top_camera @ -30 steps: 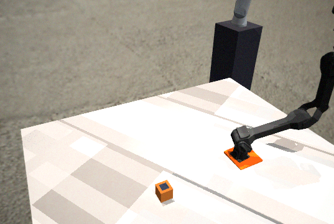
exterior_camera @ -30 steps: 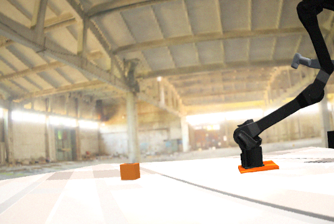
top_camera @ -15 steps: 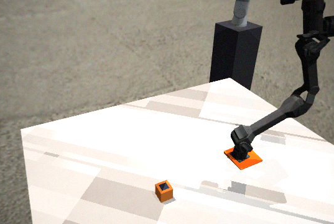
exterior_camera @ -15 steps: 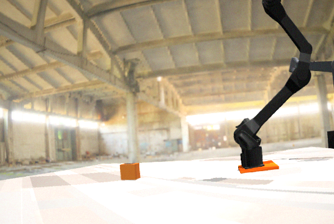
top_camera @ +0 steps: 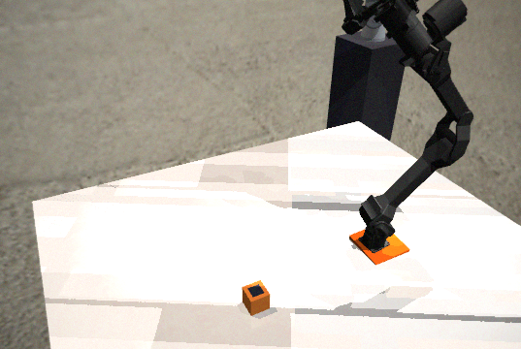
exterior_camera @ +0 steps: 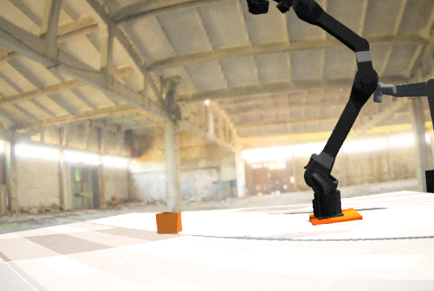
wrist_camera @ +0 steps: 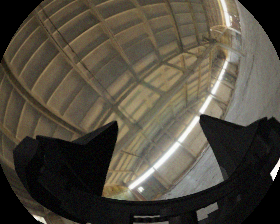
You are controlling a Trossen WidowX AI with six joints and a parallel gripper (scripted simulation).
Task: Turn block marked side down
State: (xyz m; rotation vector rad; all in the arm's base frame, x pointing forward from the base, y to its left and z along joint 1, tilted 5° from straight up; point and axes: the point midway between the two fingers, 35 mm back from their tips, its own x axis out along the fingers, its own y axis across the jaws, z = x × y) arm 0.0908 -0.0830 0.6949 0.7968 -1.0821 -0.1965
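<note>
Right now the orange block is 690 mm below my gripper tip, 260 mm ahead of it and 50 mm to the left of it.
</note>
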